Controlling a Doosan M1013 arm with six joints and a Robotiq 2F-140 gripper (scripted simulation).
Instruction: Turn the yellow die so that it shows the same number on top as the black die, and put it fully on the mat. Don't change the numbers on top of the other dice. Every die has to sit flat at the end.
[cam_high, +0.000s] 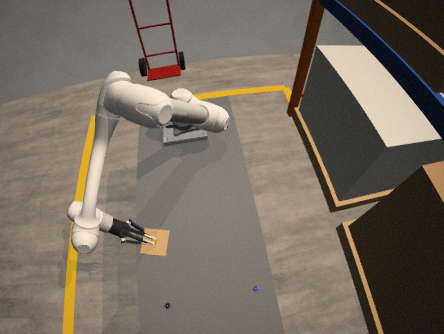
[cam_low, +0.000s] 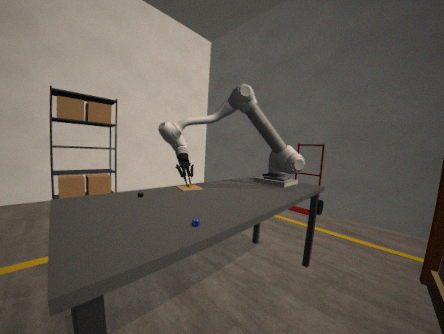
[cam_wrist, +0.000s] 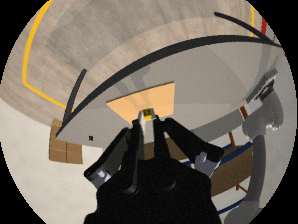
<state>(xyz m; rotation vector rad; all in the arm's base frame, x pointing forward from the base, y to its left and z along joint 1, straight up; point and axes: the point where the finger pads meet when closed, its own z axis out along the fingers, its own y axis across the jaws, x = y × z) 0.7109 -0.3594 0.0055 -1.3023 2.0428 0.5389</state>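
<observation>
Now: the yellow die 20 mm to the left of my hand, 20 mm below it and 10 mm ahead of it. From my hand the other things lie so: blue die 450 mm to the left, 390 mm ahead, 30 mm below; tan mat 40 mm below, 20 mm to the left, 10 mm ahead; black die 350 mm ahead, 30 mm below, 20 mm to the left.
</observation>
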